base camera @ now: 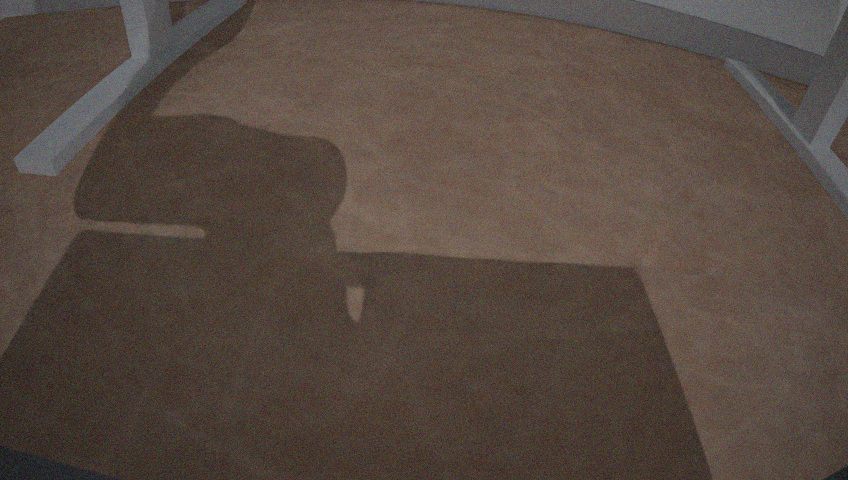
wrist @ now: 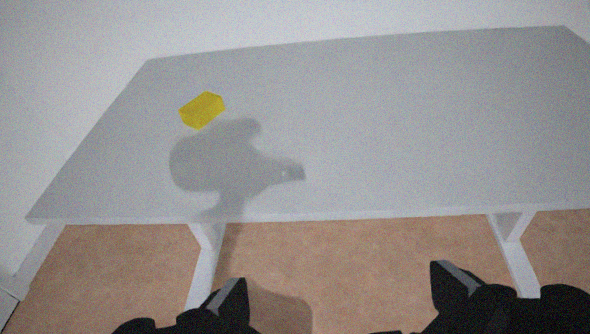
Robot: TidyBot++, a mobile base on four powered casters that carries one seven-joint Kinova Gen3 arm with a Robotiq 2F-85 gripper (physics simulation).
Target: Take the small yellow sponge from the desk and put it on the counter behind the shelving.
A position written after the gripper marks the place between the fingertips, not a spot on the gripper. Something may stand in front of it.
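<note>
The gripper (wrist: 338,290) is visible. A yellow sponge (wrist: 201,110) is visible as well; in the base camera view the sponge is out of frame. Also present: a desk (wrist: 482,121).
</note>
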